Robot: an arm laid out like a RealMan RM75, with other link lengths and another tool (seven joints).
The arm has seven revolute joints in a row. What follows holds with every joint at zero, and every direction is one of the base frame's.
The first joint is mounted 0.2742 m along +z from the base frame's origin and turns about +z.
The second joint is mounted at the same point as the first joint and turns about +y.
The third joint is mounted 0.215 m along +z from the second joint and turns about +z.
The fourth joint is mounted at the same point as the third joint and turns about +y.
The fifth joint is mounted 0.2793 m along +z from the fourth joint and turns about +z.
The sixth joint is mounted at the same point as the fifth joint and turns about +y.
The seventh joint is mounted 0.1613 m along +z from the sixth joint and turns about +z.
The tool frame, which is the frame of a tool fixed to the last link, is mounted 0.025 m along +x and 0.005 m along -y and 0.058 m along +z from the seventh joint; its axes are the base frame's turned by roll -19, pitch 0 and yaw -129.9 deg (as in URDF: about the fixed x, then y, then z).
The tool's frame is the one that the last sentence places.
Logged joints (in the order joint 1, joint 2, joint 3, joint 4, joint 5, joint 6, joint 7), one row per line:
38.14 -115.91 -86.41 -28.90 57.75 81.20 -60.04
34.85 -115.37 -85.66 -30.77 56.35 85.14 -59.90
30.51 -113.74 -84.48 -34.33 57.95 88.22 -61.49
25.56 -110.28 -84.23 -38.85 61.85 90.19 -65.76
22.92 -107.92 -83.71 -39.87 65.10 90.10 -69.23
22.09 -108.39 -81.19 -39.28 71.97 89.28 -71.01
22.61 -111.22 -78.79 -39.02 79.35 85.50 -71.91
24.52 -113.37 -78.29 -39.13 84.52 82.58 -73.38
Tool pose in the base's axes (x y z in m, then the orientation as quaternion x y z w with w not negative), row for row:
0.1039 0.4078 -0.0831 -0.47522 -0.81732 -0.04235 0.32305
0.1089 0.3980 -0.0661 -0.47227 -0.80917 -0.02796 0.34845
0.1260 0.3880 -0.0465 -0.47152 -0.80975 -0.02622 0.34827
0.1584 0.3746 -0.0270 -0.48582 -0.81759 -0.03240 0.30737
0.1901 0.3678 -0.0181 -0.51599 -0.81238 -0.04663 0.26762
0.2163 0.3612 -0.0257 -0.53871 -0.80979 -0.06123 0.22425
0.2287 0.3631 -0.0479 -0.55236 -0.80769 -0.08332 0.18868
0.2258 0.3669 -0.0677 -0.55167 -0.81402 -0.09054 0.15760
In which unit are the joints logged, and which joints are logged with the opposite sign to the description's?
The joints are logged in degrees. Opposite sign: joint 2, joint 5, joint 6, joint 7.
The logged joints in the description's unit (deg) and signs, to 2 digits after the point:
38.14 115.91 -86.41 -28.90 -57.75 -81.20 60.04
34.85 115.37 -85.66 -30.77 -56.35 -85.14 59.90
30.51 113.74 -84.48 -34.33 -57.95 -88.22 61.49
25.56 110.28 -84.23 -38.85 -61.85 -90.19 65.76
22.92 107.92 -83.71 -39.87 -65.10 -90.10 69.23
22.09 108.39 -81.19 -39.28 -71.97 -89.28 71.01
22.61 111.22 -78.79 -39.02 -79.35 -85.50 71.91
24.52 113.37 -78.29 -39.13 -84.52 -82.58 73.38

